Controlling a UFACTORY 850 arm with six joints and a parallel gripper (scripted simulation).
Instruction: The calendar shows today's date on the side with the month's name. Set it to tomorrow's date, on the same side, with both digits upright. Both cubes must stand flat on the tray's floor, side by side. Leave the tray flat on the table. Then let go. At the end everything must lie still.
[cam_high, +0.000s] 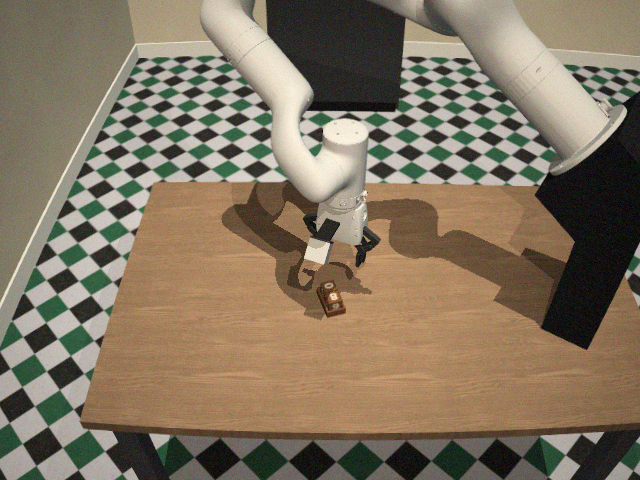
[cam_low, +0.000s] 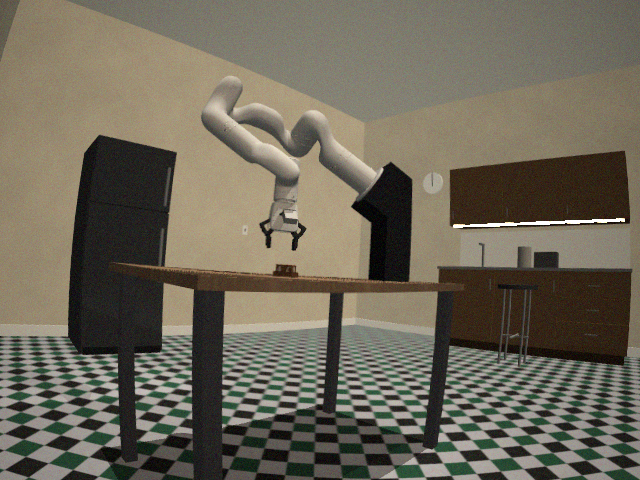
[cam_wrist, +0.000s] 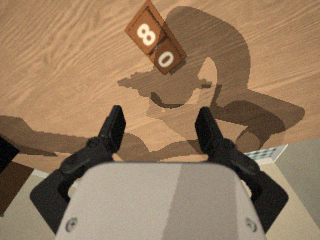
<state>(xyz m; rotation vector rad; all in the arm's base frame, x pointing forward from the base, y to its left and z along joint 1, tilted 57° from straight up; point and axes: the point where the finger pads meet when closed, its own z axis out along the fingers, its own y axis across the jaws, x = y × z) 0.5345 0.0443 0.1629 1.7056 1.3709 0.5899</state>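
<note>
My gripper is now 30 mm short of the brown calendar cube, 40 mm to the right of it and 80 mm above it.
</note>
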